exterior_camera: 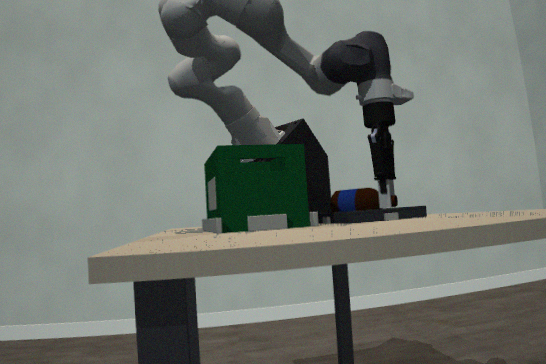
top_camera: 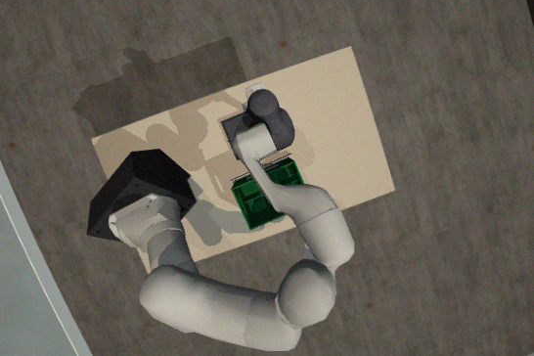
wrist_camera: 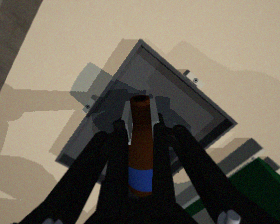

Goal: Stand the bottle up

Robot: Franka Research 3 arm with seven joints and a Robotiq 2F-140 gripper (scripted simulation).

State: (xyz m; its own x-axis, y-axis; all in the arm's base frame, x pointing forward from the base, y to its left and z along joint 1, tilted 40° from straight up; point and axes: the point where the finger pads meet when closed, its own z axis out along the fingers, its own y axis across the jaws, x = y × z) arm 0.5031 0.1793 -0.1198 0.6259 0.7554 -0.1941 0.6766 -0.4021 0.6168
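My hand is 4 cm to the left of the bottle, 4 cm past it and 2 cm above it. Round my hand: dark grey tray: 5 cm below, 5 cm behind, 4 cm to the right; then green crate: 31 cm to the right, 7 cm behind, 2 cm above.
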